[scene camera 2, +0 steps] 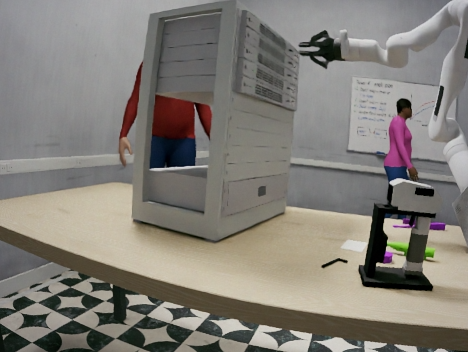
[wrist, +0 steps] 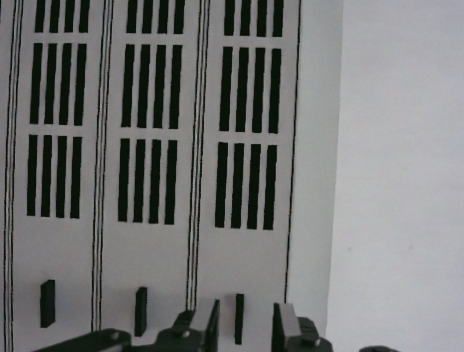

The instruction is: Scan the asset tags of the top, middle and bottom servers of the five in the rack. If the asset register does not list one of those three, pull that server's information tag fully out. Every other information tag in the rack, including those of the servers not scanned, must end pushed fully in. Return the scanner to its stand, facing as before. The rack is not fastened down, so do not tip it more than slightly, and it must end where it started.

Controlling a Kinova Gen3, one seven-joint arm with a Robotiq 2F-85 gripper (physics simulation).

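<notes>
The grey rack [scene camera 2: 224, 115] stands upright on the table, with five servers [scene camera 2: 267, 60] in its upper front. In the wrist view, three server fronts show side by side, with dark slots and one small dark tab each: the rightmost tab [wrist: 239, 319], the middle tab [wrist: 141, 312] and the left tab [wrist: 47, 304]. My gripper [scene camera 2: 301, 48] [wrist: 245, 326] is partly open in front of the upper servers. The rightmost tab shows between its fingers, with a gap on each side. The grey and white scanner [scene camera 2: 414, 196] sits in its black stand [scene camera 2: 375, 245]. The tag lettering cannot be read.
A white card [scene camera 2: 354, 245] and a black hex key [scene camera 2: 334, 262] lie between rack and stand. A green tool [scene camera 2: 429, 252] and purple items [scene camera 2: 437, 226] lie behind the stand. A person in red stands behind the rack; one in pink [scene camera 2: 398, 140] stands by the whiteboard [scene camera 2: 367, 117].
</notes>
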